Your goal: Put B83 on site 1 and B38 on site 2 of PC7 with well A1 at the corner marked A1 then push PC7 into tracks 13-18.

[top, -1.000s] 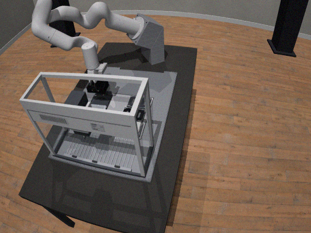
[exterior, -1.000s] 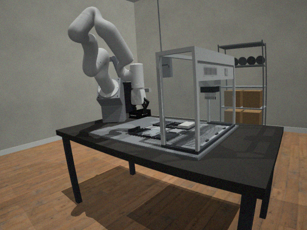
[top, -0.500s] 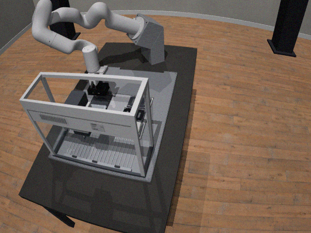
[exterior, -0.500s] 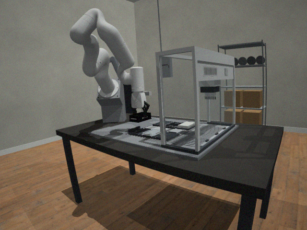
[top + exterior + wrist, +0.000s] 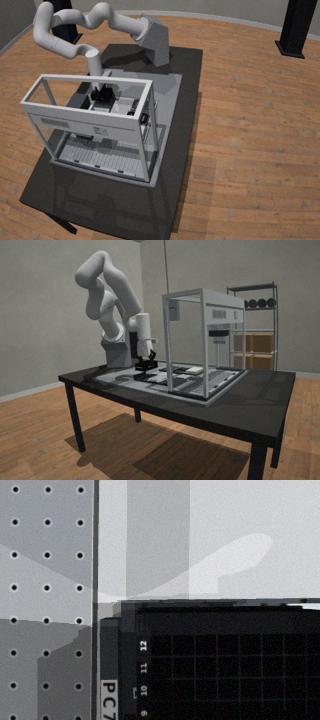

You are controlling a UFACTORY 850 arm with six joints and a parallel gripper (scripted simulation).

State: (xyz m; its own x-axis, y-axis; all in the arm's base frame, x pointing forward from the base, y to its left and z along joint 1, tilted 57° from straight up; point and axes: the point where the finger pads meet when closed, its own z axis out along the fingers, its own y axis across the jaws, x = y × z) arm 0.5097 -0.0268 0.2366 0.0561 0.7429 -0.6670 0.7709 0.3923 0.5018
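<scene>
Right now my hand is 10 cm short of the dark plate carrier PC7, 8 cm above it and 1 cm to the left of it. Also, from my hand: white plate b38: 10 cm ahead, 8 cm below, 1 cm to the right; then post: 28 cm ahead, 17 cm to the right, 15 cm above; then black deep-well block B83: 1 cm below.
</scene>
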